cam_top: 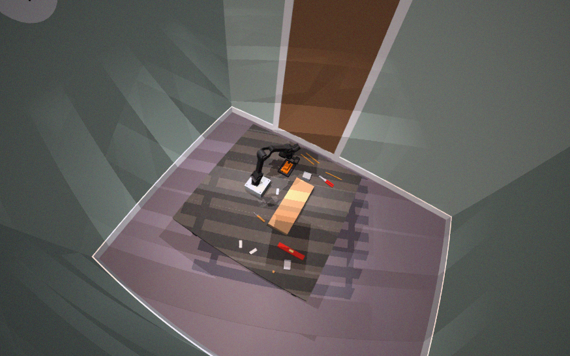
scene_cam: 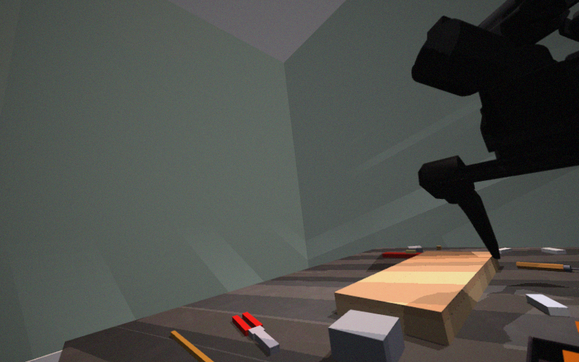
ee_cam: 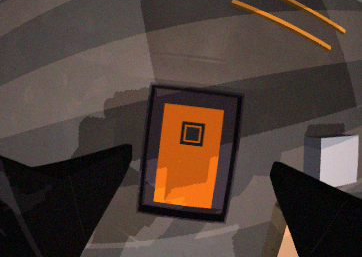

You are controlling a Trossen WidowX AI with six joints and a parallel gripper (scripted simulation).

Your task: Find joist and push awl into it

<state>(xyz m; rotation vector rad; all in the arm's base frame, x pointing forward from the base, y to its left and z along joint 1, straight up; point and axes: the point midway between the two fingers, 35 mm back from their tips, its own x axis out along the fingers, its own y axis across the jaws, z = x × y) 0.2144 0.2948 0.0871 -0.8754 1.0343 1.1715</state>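
Now: gripper tip 9 cm past the yellow-handled awl, 57 cm to the left of it and 12 cm above it. Round my gripper tip: dark tray (1 cm behind, 2 cm to the right, 11 cm below); orange stud finder (1 cm behind, 7 cm below); square indicator (1 cm to the left, 6 cm below).
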